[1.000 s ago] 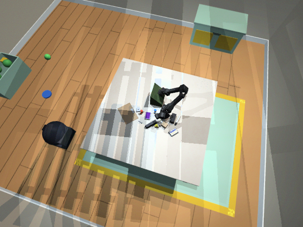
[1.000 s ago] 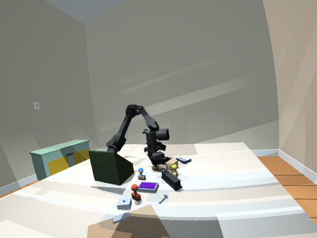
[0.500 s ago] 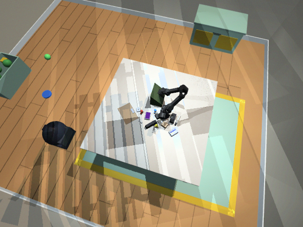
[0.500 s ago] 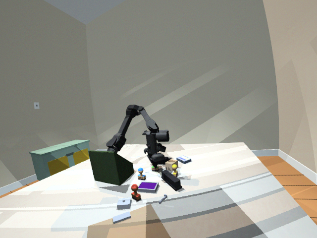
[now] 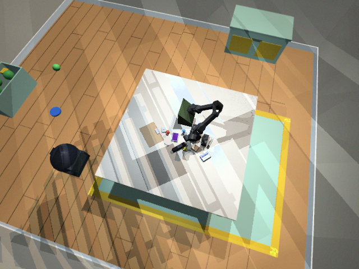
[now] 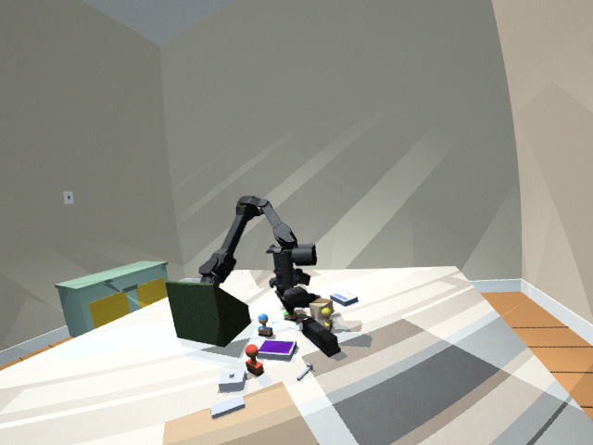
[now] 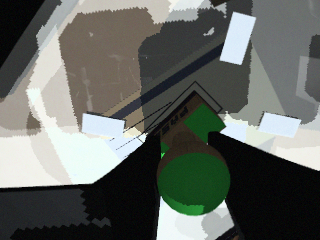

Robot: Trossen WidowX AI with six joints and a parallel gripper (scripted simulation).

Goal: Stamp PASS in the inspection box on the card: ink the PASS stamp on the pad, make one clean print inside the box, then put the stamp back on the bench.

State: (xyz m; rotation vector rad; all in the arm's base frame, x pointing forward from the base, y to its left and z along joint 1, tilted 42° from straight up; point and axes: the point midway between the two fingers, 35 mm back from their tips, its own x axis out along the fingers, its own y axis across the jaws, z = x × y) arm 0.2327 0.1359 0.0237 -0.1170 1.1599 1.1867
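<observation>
Right now the green stamp is right at my gripper tip. Round my gripper tip: pale card 1 cm to the right, 3 cm below; then blue stamp 3 cm behind, 10 cm to the right; then cardboard box 9 cm ahead, 6 cm to the left.
</observation>
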